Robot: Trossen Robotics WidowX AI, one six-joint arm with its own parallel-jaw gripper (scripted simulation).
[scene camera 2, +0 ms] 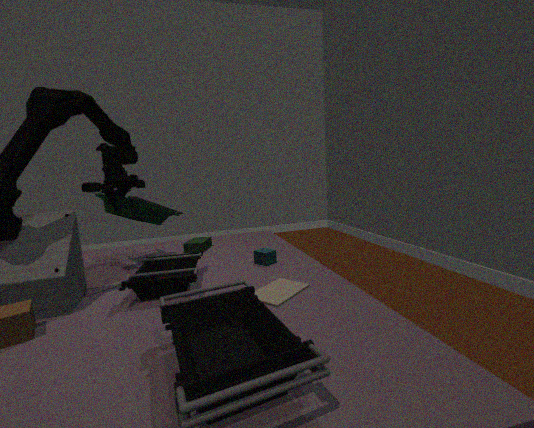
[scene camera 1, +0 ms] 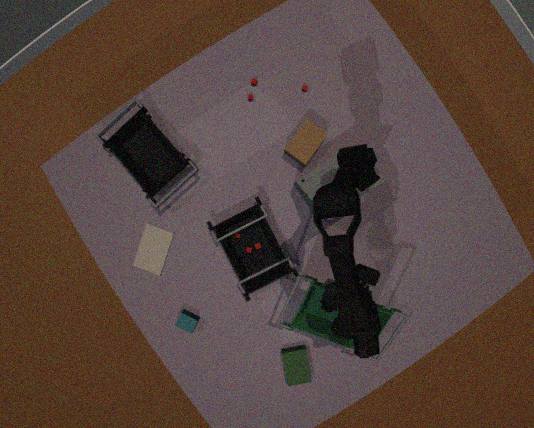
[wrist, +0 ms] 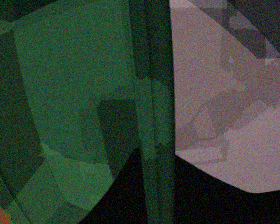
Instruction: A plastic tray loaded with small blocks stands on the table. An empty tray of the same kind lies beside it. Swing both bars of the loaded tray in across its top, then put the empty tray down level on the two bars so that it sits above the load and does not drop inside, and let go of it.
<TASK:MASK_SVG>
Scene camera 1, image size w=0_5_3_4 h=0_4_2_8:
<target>my gripper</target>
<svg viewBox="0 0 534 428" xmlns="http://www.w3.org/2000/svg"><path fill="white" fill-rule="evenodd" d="M335 318L331 326L332 333L346 339L352 339L353 336L345 335L341 331L338 318ZM336 283L329 284L320 301L322 303L321 308L325 312L336 311L337 308L340 310L341 301ZM359 263L356 265L361 281L362 292L369 292L369 285L376 286L380 276L379 270L371 269Z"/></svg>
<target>green tray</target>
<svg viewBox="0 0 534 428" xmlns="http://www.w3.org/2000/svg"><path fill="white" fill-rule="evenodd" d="M377 303L377 315L381 322L380 334L394 314L404 318L377 358L369 356L373 361L379 361L386 348L388 348L393 338L408 319L408 315L402 313L402 311L396 308L387 310L384 305L381 306ZM299 274L276 325L284 327L289 331L292 331L293 328L298 329L300 332L305 331L316 337L324 338L335 344L355 350L353 338L346 339L332 333L331 326L334 319L338 318L339 309L325 312L321 308L322 303L320 301L328 285L318 282L316 278L309 275ZM309 281L311 284L291 324L286 321L280 323L301 278Z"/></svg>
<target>green box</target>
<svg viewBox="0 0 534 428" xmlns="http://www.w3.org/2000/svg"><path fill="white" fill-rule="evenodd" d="M306 345L281 349L288 387L311 382Z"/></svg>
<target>tan box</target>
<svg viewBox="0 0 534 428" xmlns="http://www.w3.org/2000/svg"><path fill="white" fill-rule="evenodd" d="M309 120L306 120L302 127L299 128L299 131L284 151L284 153L302 166L305 166L312 158L316 149L328 135Z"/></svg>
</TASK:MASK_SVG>
